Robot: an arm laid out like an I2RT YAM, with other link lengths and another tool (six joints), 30 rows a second.
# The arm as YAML. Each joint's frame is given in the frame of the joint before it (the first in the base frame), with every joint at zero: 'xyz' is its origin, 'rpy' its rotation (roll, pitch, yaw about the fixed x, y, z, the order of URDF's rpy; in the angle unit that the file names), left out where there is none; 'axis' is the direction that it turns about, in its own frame. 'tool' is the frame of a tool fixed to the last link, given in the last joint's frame.
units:
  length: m
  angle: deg
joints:
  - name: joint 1
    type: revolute
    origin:
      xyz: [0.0, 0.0, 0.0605]
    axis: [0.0, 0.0, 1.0]
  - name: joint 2
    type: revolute
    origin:
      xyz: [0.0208, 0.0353, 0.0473]
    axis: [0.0, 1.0, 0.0]
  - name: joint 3
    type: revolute
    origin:
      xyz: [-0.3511, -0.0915, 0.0]
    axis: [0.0, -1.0, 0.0]
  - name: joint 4
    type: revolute
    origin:
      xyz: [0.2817, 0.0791, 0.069]
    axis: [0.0, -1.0, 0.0]
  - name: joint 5
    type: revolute
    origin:
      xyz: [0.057, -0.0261, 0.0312]
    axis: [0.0, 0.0, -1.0]
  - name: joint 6
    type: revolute
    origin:
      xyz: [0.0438, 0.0, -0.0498]
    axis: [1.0, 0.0, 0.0]
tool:
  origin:
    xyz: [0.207, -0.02, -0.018]
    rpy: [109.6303, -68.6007, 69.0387]
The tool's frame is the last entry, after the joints.
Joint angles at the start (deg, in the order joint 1, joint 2, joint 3, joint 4, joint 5, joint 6):
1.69, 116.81, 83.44, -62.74, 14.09, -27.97
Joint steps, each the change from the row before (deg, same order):
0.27, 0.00, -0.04, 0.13, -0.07, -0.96
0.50, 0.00, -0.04, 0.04, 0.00, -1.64
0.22, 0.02, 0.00, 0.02, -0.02, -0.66
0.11, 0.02, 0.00, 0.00, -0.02, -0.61
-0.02, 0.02, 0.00, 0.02, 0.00, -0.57
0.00, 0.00, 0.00, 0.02, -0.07, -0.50
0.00, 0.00, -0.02, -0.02, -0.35, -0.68
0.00, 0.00, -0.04, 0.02, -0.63, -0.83
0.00, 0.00, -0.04, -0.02, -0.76, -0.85
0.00, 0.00, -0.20, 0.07, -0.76, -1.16
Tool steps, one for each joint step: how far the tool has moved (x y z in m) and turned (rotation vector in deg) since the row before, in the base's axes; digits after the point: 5 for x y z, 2 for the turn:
0.00117, 0.00209, -0.00040, 0.16, 0.15, 1.19
0.00134, 0.00336, -0.00023, 0.15, 0.40, 2.08
0.00065, 0.00158, -0.00020, 0.08, 0.16, 0.85
0.00039, 0.00082, -0.00018, 0.07, 0.17, 0.70
0.00032, -0.00017, -0.00017, 0.05, 0.14, 0.53
0.00031, 0.00027, -0.00014, 0.12, 0.11, 0.48
-0.00004, 0.00140, -0.00060, 0.41, 0.22, 0.62
-0.00001, 0.00257, -0.00111, 0.70, 0.24, 0.74
-0.00024, 0.00311, -0.00123, 0.83, 0.29, 0.74
-0.00073, 0.00310, -0.00190, 0.86, 0.41, 1.05

